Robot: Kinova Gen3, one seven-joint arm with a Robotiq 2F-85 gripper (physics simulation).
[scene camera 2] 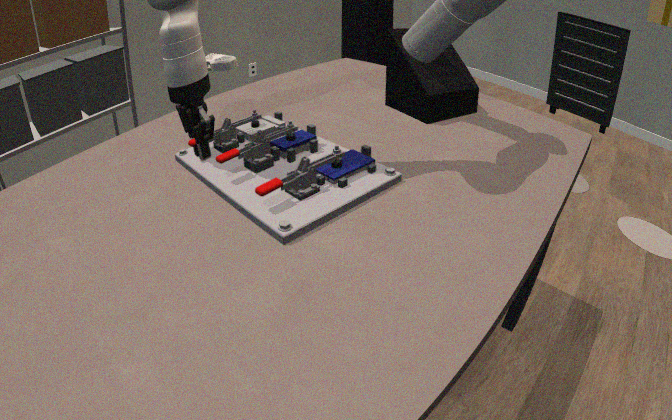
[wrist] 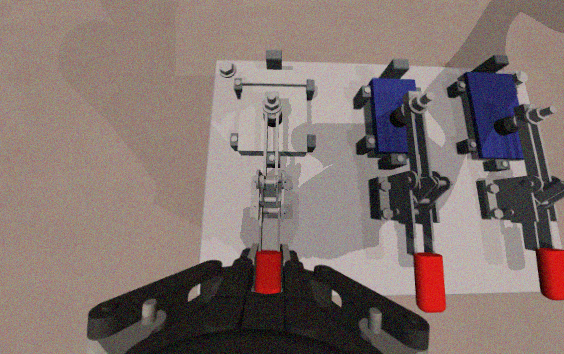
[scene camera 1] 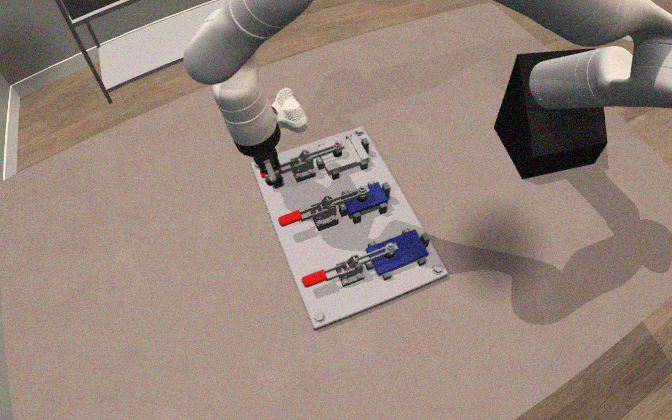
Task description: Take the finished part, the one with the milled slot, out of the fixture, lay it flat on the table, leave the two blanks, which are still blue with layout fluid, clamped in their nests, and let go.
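Seen in the pictures: gripper, between the fingertips: [scene camera 2: 203,156] [wrist: 269,254] [scene camera 1: 277,180]; arm's base, origin of its link: [scene camera 2: 418,47] [scene camera 1: 549,84].
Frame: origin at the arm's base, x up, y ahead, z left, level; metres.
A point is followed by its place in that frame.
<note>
The finished part [scene camera 1: 344,161] {x -0.122, y 0.396, z -0.043 m} [scene camera 2: 254,129] {x -0.122, y 0.412, z -0.051 m} [wrist: 250,125] {x -0.122, y 0.410, z -0.084 m} is pale grey, with a slot across its far end. It lies in its nest on the pale fixture plate [scene camera 1: 335,305] {x -0.143, y 0.499, z 0.202 m} [scene camera 2: 305,222] {x -0.143, y 0.503, z 0.221 m} [wrist: 340,90] {x -0.143, y 0.354, z 0.003 m}, under the lowered arm of a toggle clamp. My gripper [scene camera 1: 273,179] {x -0.142, y 0.521, z -0.060 m} [scene camera 2: 201,149] {x -0.142, y 0.521, z -0.060 m} [wrist: 269,254] {x -0.142, y 0.521, z -0.060 m} is shut on that clamp's red handle [wrist: 269,275] {x -0.102, y 0.524, z -0.058 m}, with a finger on each side; the fingers largely hide the handle in both scene views. The smaller blue blank [scene camera 1: 370,199] {x -0.117, y 0.384, z 0.053 m} [scene camera 2: 296,140] {x -0.117, y 0.393, z 0.056 m} [wrist: 387,105] {x -0.117, y 0.384, z 0.036 m} and the larger blue blank [scene camera 1: 407,250] {x -0.127, y 0.361, z 0.159 m} [scene camera 2: 352,163] {x -0.127, y 0.368, z 0.164 m} [wrist: 492,100] {x -0.127, y 0.363, z 0.150 m} sit in their nests, clamped.
The middle clamp's red handle [scene camera 1: 290,218] {x -0.097, y 0.523, z 0.054 m} [scene camera 2: 228,155] {x -0.098, y 0.525, z 0.058 m} [wrist: 430,282] {x -0.097, y 0.522, z 0.048 m} and the far clamp's red handle [scene camera 1: 314,278] {x -0.107, y 0.518, z 0.163 m} [scene camera 2: 269,186] {x -0.107, y 0.520, z 0.167 m} [wrist: 551,275] {x -0.108, y 0.518, z 0.154 m} stick out beside my gripper's side of the plate. Grey stops and bolts stand around the nests. The black robot pedestal [scene camera 1: 515,125] {x -0.084, y 0.062, z 0.010 m} [scene camera 2: 430,95] {x -0.089, y 0.066, z 0.088 m} stands beyond the plate.
</note>
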